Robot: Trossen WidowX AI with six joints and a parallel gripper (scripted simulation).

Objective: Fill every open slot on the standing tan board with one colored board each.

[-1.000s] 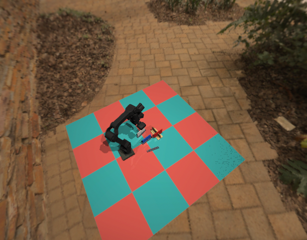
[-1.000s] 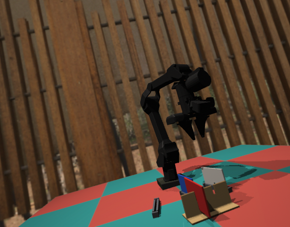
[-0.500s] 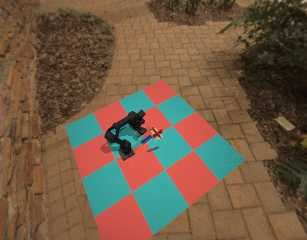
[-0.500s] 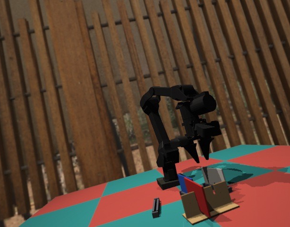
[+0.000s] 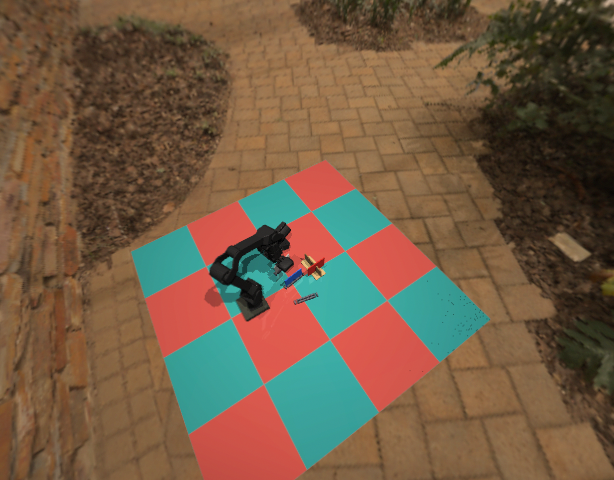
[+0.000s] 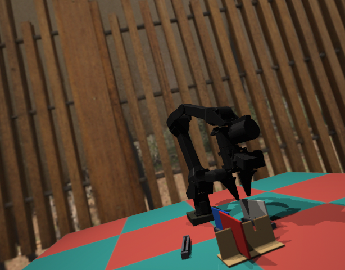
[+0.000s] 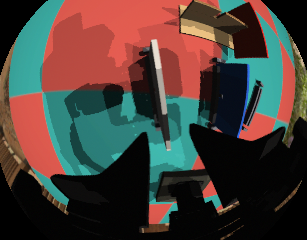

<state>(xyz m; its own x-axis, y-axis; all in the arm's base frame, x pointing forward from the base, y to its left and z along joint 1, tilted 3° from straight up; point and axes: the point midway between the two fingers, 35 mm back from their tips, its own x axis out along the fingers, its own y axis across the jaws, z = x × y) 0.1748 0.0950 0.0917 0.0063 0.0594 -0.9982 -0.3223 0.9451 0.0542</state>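
Now: gripper tip 4 cm above the grey board, 3 cm short of it and 1 cm to the right of it. From my gripper tip the other things lie so: blue board (9 cm to the right, 4 cm below, 4 cm ahead); then red board (16 cm ahead, 9 cm to the right, 3 cm below); then tan board (16 cm ahead, 7 cm to the right, 5 cm below).
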